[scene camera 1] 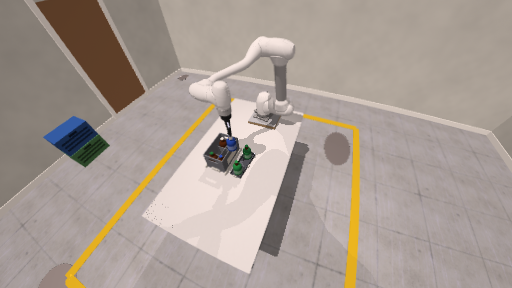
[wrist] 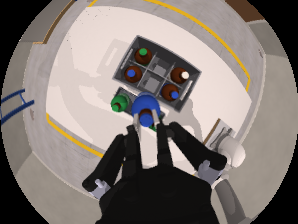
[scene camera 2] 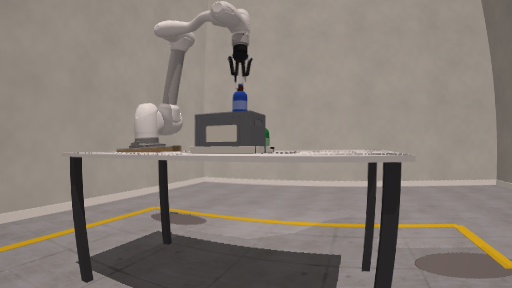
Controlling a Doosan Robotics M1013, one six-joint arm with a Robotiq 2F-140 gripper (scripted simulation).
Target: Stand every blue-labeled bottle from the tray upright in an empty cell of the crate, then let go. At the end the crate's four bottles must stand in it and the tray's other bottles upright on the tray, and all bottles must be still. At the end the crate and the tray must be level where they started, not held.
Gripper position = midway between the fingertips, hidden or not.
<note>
In view: the gripper (wrist: 146, 117) and a grey crate (scene camera 2: 237, 128).
</note>
